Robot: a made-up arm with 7 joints. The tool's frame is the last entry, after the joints. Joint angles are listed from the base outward. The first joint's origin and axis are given. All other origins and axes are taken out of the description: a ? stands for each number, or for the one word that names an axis. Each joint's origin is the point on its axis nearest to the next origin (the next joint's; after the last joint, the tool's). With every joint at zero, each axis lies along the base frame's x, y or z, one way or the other. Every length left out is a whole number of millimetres.
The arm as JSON. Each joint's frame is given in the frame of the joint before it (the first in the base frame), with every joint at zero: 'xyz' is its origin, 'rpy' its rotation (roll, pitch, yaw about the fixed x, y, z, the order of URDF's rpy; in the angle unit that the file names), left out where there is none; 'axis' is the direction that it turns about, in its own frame. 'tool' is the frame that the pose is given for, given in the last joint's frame.
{
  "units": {
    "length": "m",
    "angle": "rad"
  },
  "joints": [
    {
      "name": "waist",
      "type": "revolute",
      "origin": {
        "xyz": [
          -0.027,
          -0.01,
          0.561
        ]
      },
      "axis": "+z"
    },
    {
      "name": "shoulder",
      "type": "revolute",
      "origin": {
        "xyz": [
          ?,
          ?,
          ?
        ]
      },
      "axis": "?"
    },
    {
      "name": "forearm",
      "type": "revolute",
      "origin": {
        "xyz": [
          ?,
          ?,
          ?
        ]
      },
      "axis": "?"
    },
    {
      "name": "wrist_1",
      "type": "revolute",
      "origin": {
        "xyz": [
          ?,
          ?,
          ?
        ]
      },
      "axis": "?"
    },
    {
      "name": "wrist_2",
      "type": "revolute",
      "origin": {
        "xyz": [
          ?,
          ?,
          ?
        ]
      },
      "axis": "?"
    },
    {
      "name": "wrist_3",
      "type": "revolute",
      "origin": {
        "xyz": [
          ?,
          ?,
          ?
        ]
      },
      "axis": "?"
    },
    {
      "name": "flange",
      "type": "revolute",
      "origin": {
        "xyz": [
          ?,
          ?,
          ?
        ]
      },
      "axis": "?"
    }
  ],
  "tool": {
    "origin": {
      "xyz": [
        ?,
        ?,
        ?
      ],
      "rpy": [
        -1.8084,
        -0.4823,
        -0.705
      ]
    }
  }
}
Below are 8 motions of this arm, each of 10 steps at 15 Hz.
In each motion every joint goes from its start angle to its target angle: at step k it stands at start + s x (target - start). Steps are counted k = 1, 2, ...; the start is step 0. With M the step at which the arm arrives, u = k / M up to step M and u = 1 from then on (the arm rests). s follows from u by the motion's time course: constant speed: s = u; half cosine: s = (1 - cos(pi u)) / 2; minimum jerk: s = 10 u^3 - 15 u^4 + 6 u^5.
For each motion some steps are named. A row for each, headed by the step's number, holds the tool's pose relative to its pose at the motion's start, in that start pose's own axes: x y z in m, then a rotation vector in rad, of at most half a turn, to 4 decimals.
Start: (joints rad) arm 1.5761 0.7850 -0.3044 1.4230 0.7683 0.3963 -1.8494
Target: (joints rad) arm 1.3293 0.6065 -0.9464 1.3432 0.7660 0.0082 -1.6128
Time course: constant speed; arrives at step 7
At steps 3, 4, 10:
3: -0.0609 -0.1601 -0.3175 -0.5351 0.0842 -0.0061
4: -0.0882 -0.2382 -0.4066 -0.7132 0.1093 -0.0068
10: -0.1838 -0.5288 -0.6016 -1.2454 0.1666 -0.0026

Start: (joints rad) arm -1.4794 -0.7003 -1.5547 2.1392 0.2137 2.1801 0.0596
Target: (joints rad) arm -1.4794 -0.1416 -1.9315 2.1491 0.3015 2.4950 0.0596
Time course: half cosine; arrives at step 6
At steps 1, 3, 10:
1: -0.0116 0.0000 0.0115 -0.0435 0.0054 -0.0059
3: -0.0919 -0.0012 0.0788 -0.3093 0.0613 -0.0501
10: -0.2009 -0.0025 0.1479 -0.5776 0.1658 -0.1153

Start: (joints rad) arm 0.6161 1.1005 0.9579 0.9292 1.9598 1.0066 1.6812
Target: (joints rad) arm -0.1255 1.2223 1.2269 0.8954 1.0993 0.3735 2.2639
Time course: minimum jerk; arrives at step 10
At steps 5, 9, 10:
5: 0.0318 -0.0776 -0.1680 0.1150 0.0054 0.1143
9: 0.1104 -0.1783 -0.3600 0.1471 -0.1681 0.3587
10: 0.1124 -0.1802 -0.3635 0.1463 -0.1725 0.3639

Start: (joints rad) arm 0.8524 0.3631 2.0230 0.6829 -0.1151 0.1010 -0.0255
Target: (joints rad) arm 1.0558 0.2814 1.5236 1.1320 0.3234 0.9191 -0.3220
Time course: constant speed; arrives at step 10
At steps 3, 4, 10:
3: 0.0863 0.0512 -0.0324 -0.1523 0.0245 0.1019
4: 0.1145 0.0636 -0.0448 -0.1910 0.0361 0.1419
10: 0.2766 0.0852 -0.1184 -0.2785 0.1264 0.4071

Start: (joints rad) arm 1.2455 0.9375 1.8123 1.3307 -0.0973 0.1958 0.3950
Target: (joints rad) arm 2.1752 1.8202 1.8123 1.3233 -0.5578 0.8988 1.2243
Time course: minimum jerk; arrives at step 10
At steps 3, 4, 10:
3: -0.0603 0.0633 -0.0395 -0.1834 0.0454 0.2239
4: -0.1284 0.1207 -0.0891 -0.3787 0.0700 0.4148
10: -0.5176 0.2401 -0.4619 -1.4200 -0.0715 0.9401

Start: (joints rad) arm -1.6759 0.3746 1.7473 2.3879 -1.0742 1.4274 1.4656
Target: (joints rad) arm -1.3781 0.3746 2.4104 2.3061 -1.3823 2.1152 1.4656
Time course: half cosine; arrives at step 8
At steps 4, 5, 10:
4: -0.0497 -0.1361 -0.1356 -0.0615 -0.2937 0.0368
5: -0.0418 -0.1862 -0.1879 -0.0663 -0.3980 0.0442
10: -0.0005 -0.2565 -0.2658 -0.0575 -0.5530 0.0520

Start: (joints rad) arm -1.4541 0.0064 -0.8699 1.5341 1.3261 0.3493 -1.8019
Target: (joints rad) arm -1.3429 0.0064 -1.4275 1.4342 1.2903 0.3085 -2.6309
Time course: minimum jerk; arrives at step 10
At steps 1, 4, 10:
1: 0.0004 -0.0002 -0.0032 -0.0006 -0.0076 -0.0021
4: 0.0157 -0.0156 -0.1184 -0.0245 -0.2833 -0.0566
10: 0.0637 -0.1067 -0.3606 -0.0696 -0.8900 -0.0355

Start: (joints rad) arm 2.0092 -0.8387 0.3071 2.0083 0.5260 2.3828 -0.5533
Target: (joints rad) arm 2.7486 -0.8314 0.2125 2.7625 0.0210 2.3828 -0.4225
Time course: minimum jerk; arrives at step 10
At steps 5, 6, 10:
5: -0.1789 -0.2361 -0.1403 0.0604 -0.0061 -0.4261
6: -0.2487 -0.2902 -0.2337 0.1169 0.0461 -0.5708
10: -0.3604 -0.3259 -0.4353 0.2562 0.2002 -0.7834

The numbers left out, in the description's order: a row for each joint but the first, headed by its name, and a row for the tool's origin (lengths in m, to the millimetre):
shoulder: xyz -0.004 -0.031 0.0, axis +y
forearm: xyz -0.006 0.0 0.442, axis +z
wrist_1: xyz 0.043 0.021 0.0, axis -y
wrist_2: xyz 0.135 0.0 -0.621, axis -z
wrist_3: xyz 0.026 0.015 0.0, axis +y
flange: xyz 0.113 0.0 -0.124, axis -z
tool: xyz 0.011 0.017 0.0

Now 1 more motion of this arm.
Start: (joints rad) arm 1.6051 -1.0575 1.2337 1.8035 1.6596 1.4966 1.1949
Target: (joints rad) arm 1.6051 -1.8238 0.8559 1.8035 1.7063 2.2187 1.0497
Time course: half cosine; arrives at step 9
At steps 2, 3, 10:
2: -0.0228 0.0433 -0.0217 -0.0051 -0.0372 -0.1130
3: -0.0452 0.0951 -0.0476 -0.0142 -0.0763 -0.2419
10: -0.0857 0.4295 -0.2092 -0.1281 -0.2183 -0.9723

